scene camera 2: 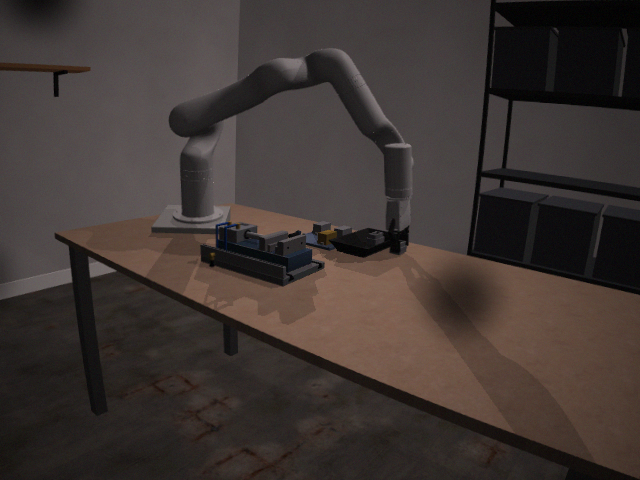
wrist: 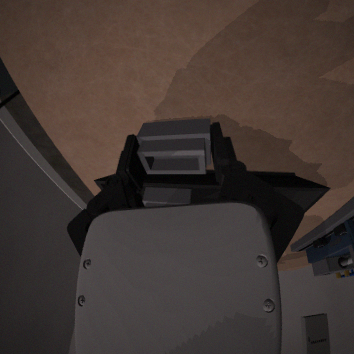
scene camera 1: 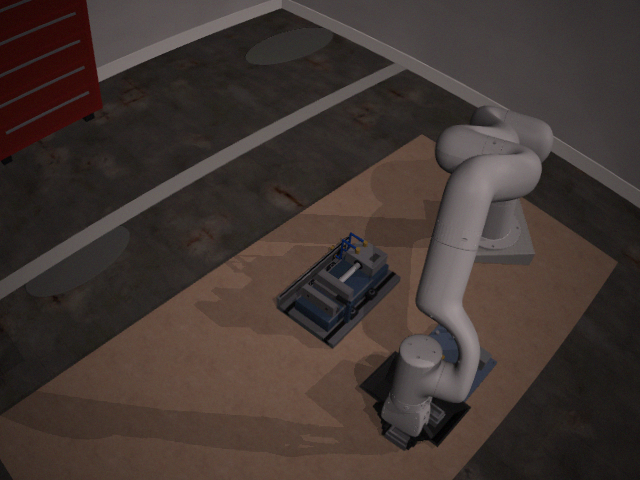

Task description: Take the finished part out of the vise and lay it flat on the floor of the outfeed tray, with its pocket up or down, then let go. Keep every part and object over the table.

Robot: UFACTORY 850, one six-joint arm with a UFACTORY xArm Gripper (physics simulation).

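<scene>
My gripper (scene camera 1: 399, 437) (scene camera 2: 398, 244) (wrist: 174, 139) is shut on a grey block-shaped part (wrist: 172, 145) with a rectangular pocket that faces the wrist camera. It holds this part low, just outside one wall of the black outfeed tray (scene camera 1: 378, 380) (scene camera 2: 356, 246) (wrist: 302, 192). Whether the part touches the tray or the table cannot be told. Another grey part (scene camera 1: 436, 413) (scene camera 2: 375, 237) (wrist: 166, 196) lies inside the tray. The vise (scene camera 1: 319, 299) (scene camera 2: 297, 244) has grey jaws on a blue body; no part shows clearly between the jaws. The gripper housing hides much of the tray.
The vise stands on a dark grey base (scene camera 1: 333, 341) (scene camera 2: 248, 263), with blue hoses at its rear end. A blue plate (scene camera 1: 478, 381) with grey blocks and a yellow block (scene camera 2: 326, 237) lies beside the tray, on the arm base's side. The tray stands near one long table edge.
</scene>
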